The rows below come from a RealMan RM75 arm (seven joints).
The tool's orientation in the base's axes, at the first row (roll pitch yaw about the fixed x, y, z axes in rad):
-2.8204 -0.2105 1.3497
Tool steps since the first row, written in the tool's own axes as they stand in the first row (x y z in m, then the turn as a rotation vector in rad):
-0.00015 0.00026 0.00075 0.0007 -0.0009 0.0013
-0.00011 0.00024 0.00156 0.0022 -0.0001 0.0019
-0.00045 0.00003 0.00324 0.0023 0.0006 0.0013
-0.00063 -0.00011 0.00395 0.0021 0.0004 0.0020
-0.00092 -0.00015 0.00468 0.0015 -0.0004 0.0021
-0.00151 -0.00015 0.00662 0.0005 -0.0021 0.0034
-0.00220 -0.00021 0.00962 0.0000 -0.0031 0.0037
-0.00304 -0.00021 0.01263 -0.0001 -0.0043 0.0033
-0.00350 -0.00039 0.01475 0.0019 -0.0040 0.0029
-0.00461 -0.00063 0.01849 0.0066 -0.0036 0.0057
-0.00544 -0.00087 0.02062 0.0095 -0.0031 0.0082
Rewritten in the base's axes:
0.00001 0.00002 -0.00081 -0.0010 0.0011 -0.0008
-0.00021 0.00027 -0.00154 -0.0001 0.0026 -0.0013
-0.00093 0.00042 -0.00311 0.0007 0.0024 -0.0009
-0.00128 0.00045 -0.00376 0.0003 0.0025 -0.0015
-0.00158 0.00037 -0.00449 -0.0006 0.0020 -0.0015
-0.00222 0.00032 -0.00641 -0.0028 0.0017 -0.0024
-0.00321 0.00046 -0.00932 -0.0039 0.0014 -0.0025
-0.00419 0.00045 -0.01229 -0.0049 0.0014 -0.0018
-0.00502 0.00059 -0.01430 -0.0041 0.0031 -0.0011
-0.00647 0.00055 -0.01793 -0.0035 0.0083 -0.0028
-0.00744 0.00035 -0.02000 -0.0030 0.0117 -0.0047

